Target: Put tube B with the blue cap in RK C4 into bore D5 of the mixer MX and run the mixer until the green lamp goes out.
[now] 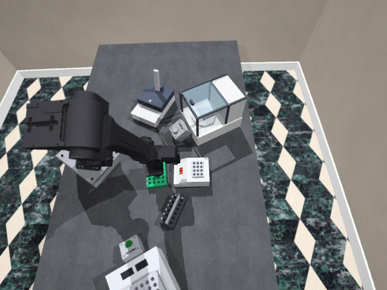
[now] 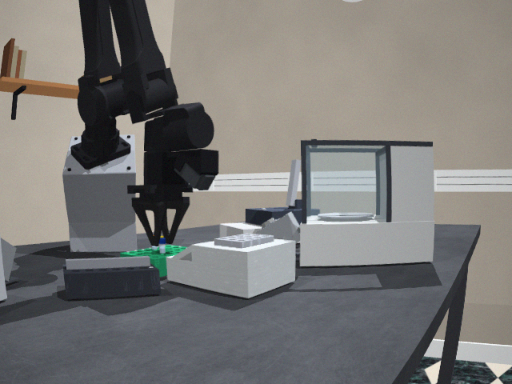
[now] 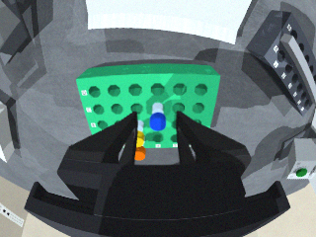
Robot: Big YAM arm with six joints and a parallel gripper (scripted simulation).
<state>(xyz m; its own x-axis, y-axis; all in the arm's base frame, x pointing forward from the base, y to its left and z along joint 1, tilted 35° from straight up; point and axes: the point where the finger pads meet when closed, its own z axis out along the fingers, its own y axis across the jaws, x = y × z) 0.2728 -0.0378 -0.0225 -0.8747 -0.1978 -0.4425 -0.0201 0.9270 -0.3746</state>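
The tube B lies 20 mm below my hand. From my hand the other things lie so: orange-capped tube 40 mm behind, 20 mm to the left, 20 mm below; then green rack RK 10 mm behind, 10 mm to the left, 30 mm below; then yellow-capped tube 20 mm behind, 20 mm to the left, 20 mm below.
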